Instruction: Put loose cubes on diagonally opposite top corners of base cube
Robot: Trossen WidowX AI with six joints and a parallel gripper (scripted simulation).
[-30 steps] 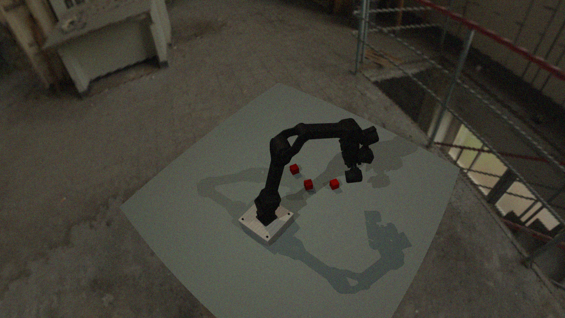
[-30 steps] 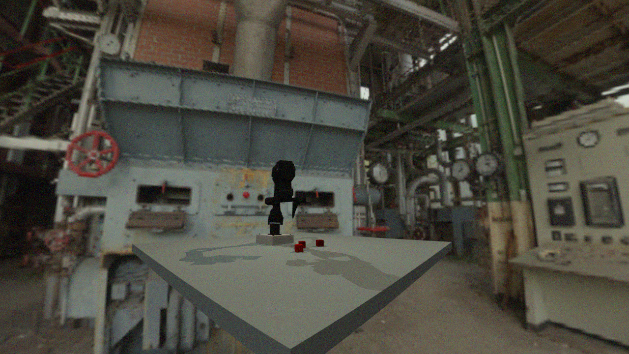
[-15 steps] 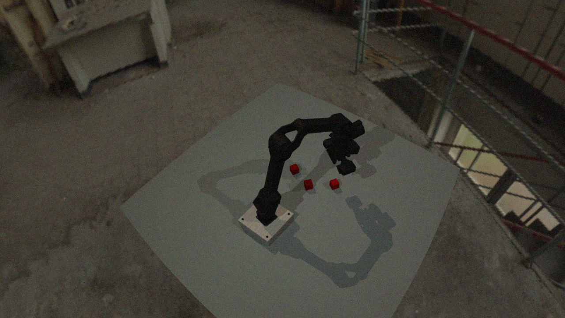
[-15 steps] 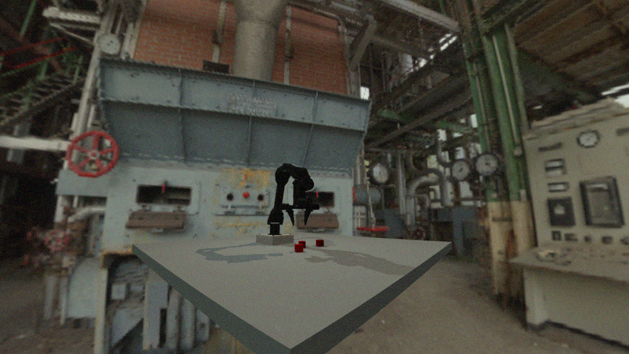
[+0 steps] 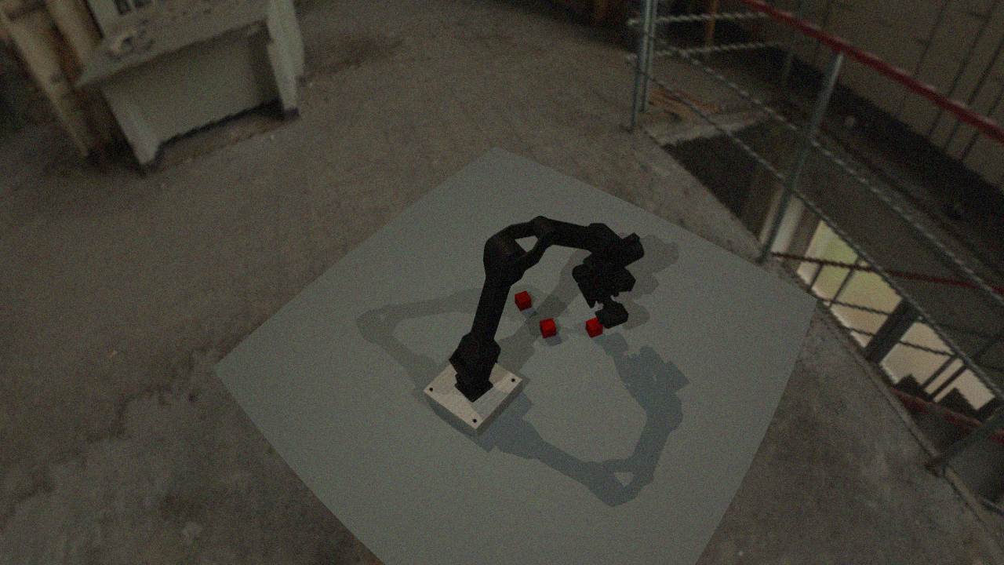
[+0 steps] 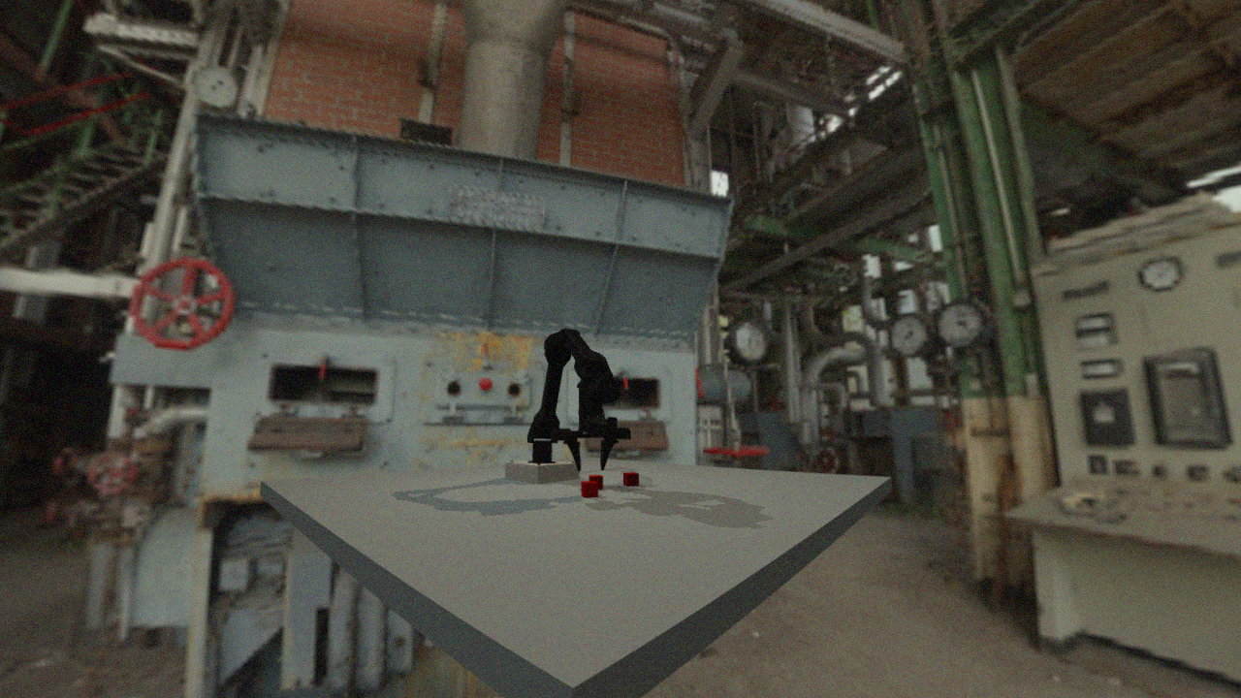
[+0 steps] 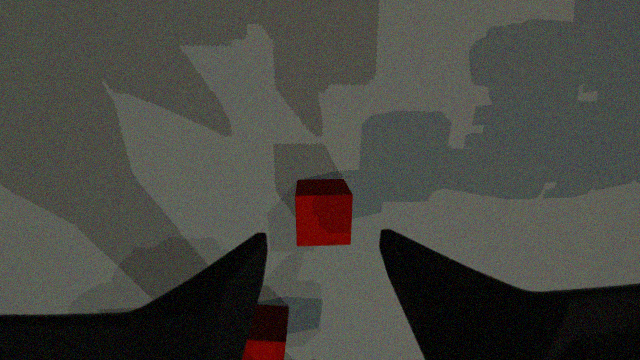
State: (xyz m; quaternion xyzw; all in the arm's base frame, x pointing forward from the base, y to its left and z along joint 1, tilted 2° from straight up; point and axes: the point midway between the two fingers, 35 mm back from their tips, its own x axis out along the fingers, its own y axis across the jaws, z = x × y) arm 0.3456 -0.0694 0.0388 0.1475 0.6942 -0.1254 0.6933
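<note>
Right now the base cube is 19 cm to the left of my gripper tip, 7 cm behind it and 4 cm below it.
</note>
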